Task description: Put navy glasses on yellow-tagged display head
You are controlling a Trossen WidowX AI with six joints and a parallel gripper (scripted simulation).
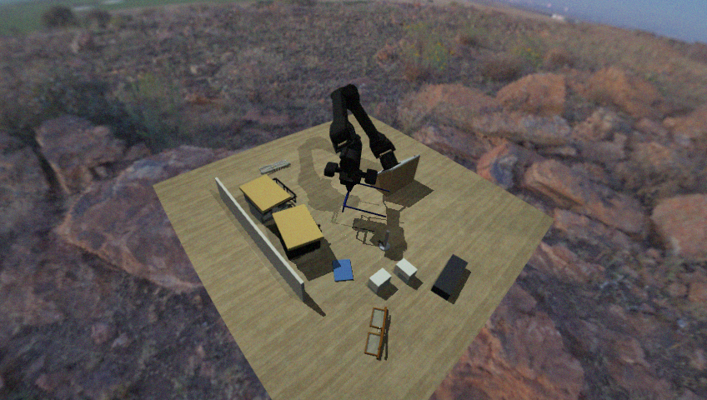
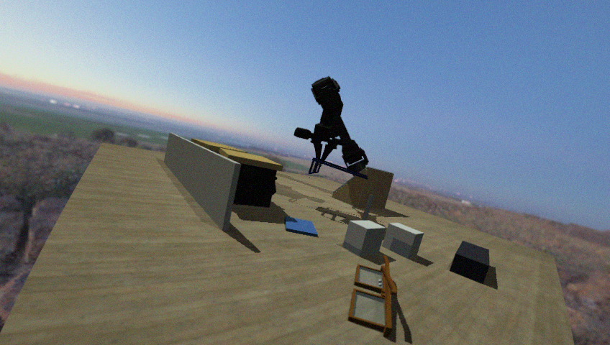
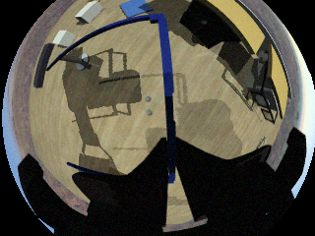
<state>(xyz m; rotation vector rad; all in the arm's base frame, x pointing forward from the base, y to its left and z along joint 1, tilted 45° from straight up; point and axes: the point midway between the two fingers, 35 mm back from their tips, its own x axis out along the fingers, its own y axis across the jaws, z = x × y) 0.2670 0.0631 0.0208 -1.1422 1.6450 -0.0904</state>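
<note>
Now: gripper tip 22 cm to the right of the grey post and 9 cm above it. From my gripper tip the other things lie so: blue pad (19 cm ahead, 20 cm to the left, 11 cm below); black box (7 cm behind, 45 cm to the left, 10 cm below); long white wall (36 cm ahead, 8 cm to the right, 6 cm below).
</note>
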